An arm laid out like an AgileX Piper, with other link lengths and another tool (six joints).
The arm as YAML. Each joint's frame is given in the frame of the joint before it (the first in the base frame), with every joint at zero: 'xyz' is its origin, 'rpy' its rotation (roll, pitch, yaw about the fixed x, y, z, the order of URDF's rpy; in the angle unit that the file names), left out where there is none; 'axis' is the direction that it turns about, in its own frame. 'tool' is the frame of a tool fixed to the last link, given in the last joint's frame.
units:
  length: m
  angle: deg
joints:
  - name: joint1
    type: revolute
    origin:
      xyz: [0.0, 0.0, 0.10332]
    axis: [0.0, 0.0, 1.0]
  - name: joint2
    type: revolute
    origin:
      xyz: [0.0, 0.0, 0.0]
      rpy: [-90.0, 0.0, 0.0]
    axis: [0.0, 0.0, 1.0]
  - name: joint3
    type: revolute
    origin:
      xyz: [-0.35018, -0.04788, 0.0]
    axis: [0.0, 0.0, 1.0]
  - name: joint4
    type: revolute
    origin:
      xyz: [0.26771, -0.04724, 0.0]
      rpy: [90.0, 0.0, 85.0]
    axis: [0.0, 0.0, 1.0]
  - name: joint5
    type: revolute
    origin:
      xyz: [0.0, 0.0, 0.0]
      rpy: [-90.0, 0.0, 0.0]
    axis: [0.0, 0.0, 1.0]
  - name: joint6
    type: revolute
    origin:
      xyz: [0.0, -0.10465, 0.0]
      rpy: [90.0, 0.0, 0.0]
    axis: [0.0, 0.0, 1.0]
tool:
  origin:
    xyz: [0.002, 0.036, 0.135]
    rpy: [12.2, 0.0, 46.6]
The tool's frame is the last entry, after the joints.
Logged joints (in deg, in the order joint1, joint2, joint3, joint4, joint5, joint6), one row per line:
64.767, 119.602, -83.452, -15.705, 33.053, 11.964
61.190, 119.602, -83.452, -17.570, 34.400, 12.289
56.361, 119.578, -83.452, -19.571, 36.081, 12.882
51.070, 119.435, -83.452, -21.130, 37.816, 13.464
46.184, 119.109, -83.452, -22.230, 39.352, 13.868
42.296, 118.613, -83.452, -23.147, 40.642, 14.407
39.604, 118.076, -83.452, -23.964, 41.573, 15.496
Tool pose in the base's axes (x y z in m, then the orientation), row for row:
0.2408, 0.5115, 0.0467, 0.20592, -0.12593, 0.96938, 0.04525
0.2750, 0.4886, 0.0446, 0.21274, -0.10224, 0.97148, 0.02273
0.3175, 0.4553, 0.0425, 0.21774, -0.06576, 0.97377, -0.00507
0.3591, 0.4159, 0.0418, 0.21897, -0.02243, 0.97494, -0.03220
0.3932, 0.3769, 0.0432, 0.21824, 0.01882, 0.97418, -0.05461
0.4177, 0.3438, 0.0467, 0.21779, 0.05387, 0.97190, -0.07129
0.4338, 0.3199, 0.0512, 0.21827, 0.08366, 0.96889, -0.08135
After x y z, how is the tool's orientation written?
As a quaternion, w x y z.
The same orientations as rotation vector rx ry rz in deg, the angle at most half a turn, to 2 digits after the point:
-20.11, 154.77, 7.22
-16.26, 154.54, 3.62
-10.43, 154.49, -0.80
-3.56, 154.58, -5.11
2.99, 154.52, -8.66
8.55, 154.19, -11.31
13.27, 153.67, -12.90

